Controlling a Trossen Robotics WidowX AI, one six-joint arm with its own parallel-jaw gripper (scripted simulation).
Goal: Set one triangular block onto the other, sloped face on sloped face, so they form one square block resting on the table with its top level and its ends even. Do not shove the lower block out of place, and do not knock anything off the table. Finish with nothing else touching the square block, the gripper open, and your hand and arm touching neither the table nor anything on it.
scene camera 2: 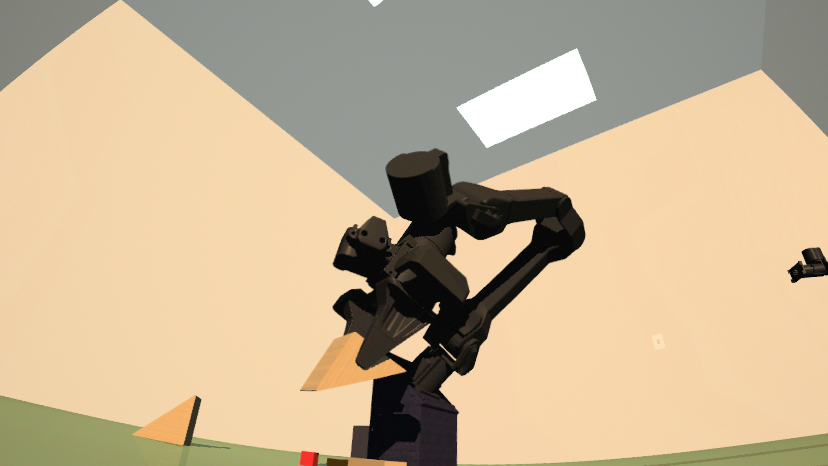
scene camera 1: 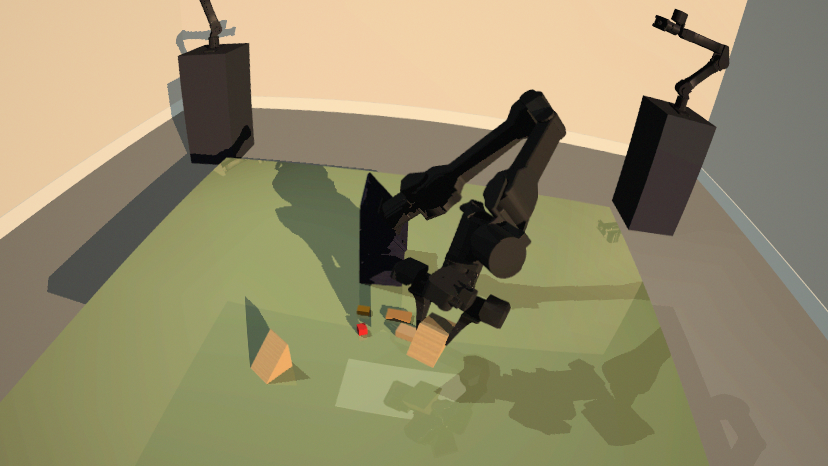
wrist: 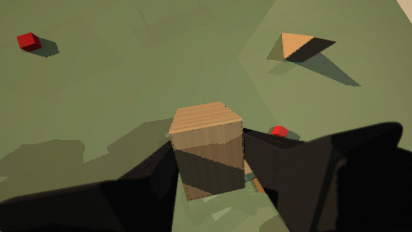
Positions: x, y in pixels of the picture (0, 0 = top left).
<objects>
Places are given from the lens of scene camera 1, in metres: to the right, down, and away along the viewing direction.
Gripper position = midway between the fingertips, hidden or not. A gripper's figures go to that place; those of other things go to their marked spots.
my gripper point(scene camera 1: 432, 337): 0.03, 0.17, 0.68
wooden triangular block point(scene camera 1: 429, 341): 0.02, 0.17, 0.66
wooden triangular block point(scene camera 1: 273, 358): -0.24, 0.21, 0.68
</objects>
